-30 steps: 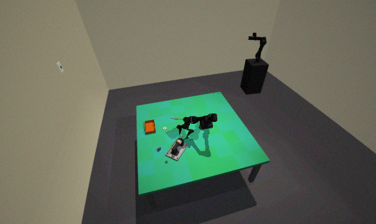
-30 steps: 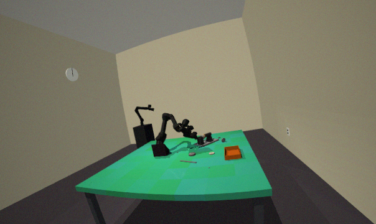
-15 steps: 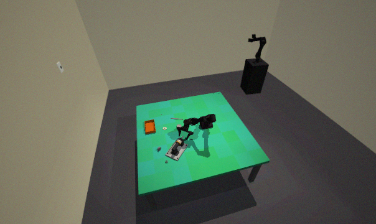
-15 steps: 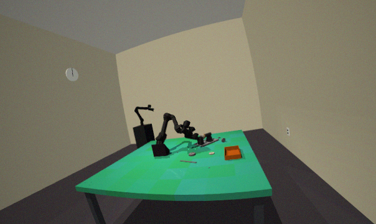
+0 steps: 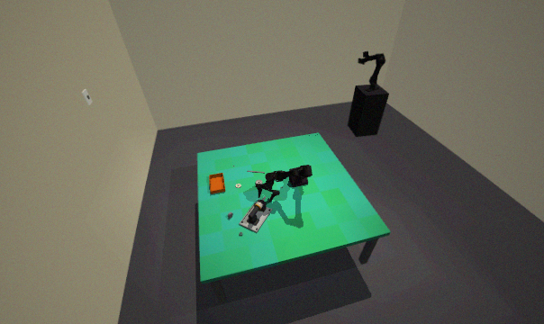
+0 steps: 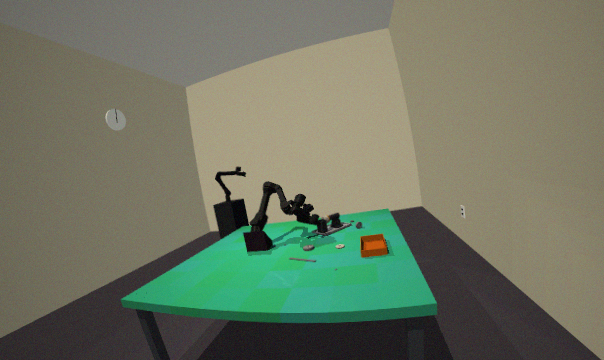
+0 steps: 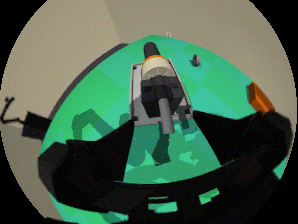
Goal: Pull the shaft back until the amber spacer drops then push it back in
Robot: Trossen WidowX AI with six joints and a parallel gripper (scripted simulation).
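Right now the grey shaft is 4 cm ahead of my gripper tip, 5 cm to the left of it and 1 cm above it. The rest, counted from my gripper tip: pale washer 19 cm ahead, 25 cm to the right, 6 cm below; grey disc 2 cm ahead, 25 cm to the right, 6 cm below; orange tray 37 cm ahead, 30 cm to the right, 6 cm below.
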